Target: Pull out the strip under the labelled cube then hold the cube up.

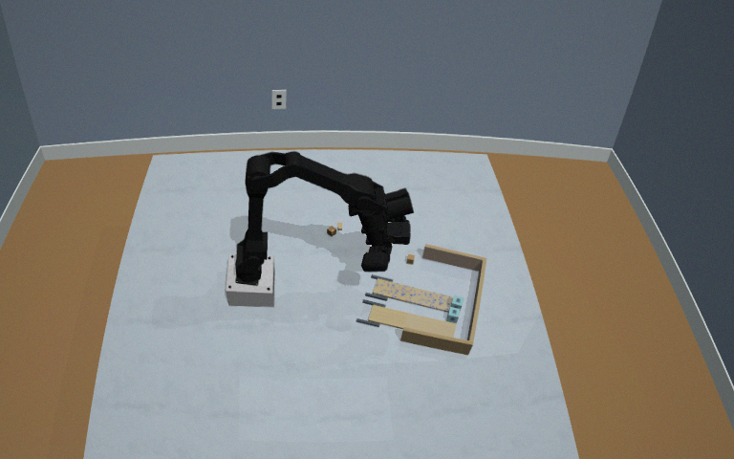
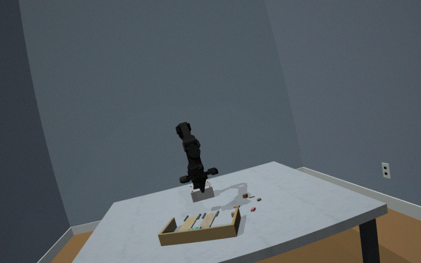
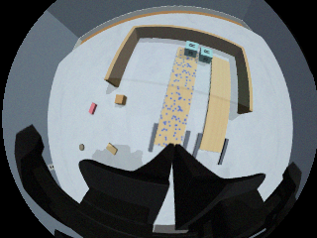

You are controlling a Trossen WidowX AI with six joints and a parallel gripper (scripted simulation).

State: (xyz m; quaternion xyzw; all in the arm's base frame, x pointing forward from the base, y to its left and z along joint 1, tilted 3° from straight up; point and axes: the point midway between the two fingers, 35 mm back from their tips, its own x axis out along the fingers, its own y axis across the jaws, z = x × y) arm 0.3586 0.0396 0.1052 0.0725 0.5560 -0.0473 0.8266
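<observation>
My gripper tip is 4 cm past the tan chip, 15 cm to the right of it and 12 cm above it. From my gripper tip the other things lie so: grey pebble 5 cm behind, 26 cm to the left, 12 cm below; red piece 7 cm ahead, 21 cm to the left, 12 cm below.
</observation>
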